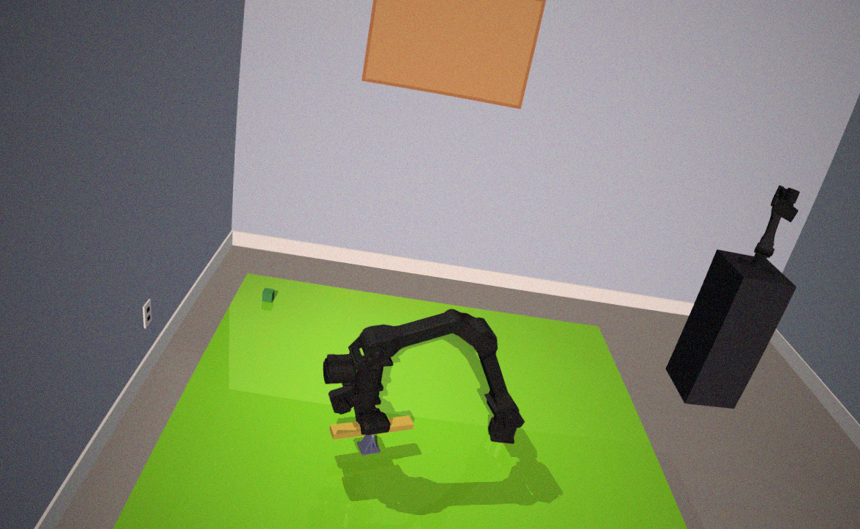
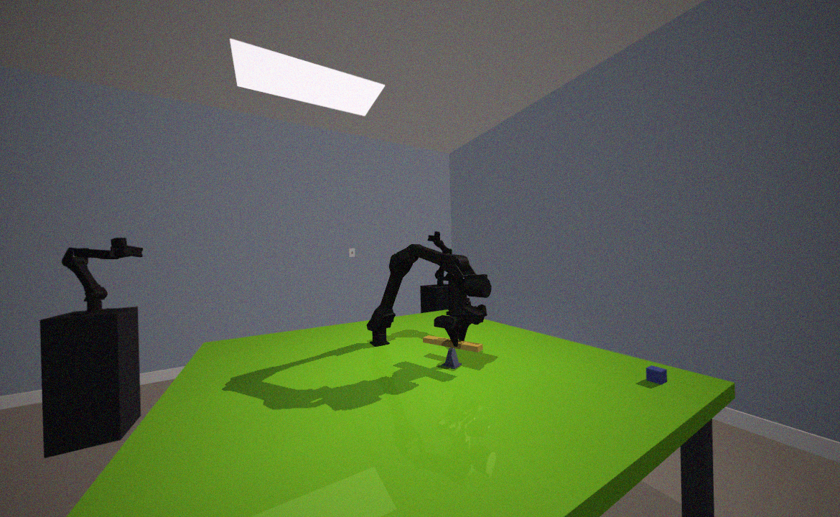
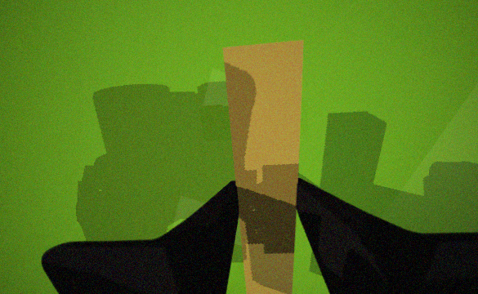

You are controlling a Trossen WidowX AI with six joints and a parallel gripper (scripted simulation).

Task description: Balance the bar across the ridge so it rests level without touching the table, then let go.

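Now: gripper tip 3 cm past the bar and 1 cm to the left of it. From my gripper tip the other things lie so: small blue cube (36 cm ahead, 38 cm to the left, 5 cm below); small green cube (36 cm ahead, 62 cm to the right, 5 cm below).
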